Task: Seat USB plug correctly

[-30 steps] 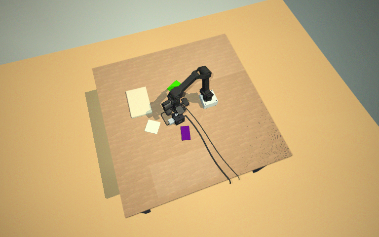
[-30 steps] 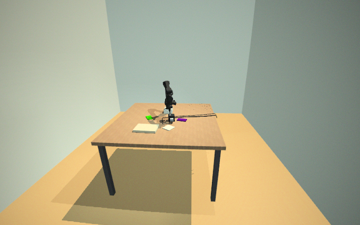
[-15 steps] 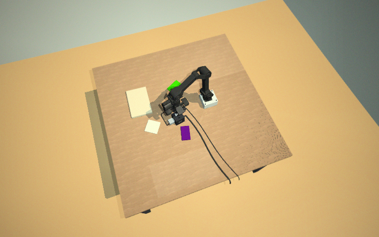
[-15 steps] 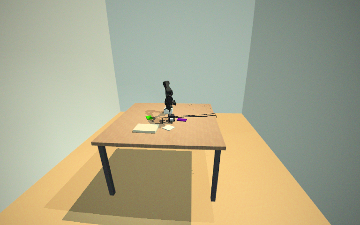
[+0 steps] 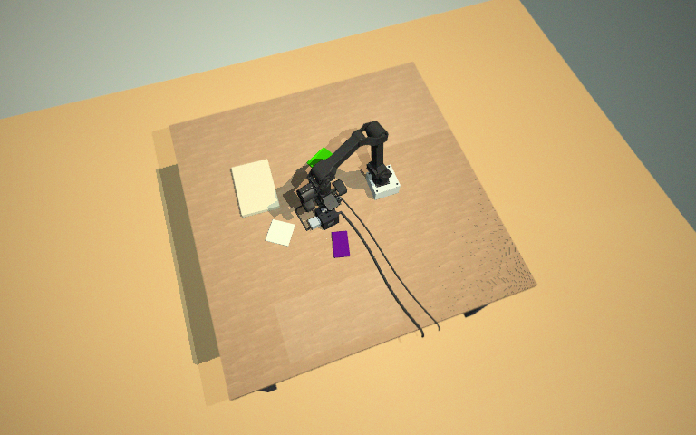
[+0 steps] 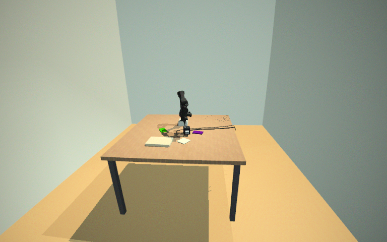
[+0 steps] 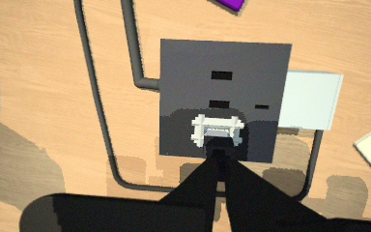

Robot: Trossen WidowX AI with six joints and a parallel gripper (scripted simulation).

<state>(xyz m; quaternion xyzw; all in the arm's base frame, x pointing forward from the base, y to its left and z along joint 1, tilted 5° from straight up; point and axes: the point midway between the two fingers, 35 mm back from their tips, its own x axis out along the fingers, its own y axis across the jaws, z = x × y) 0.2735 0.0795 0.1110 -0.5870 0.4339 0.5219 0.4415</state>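
My gripper tip is now 1 cm above the dark USB plug. The rest, counted from my gripper tip: green card (29 cm to the right, 12 cm below, 6 cm behind); purple card (15 cm to the left, 12 cm below, 3 cm behind); small white square (21 cm ahead, 12 cm below, 2 cm to the left).
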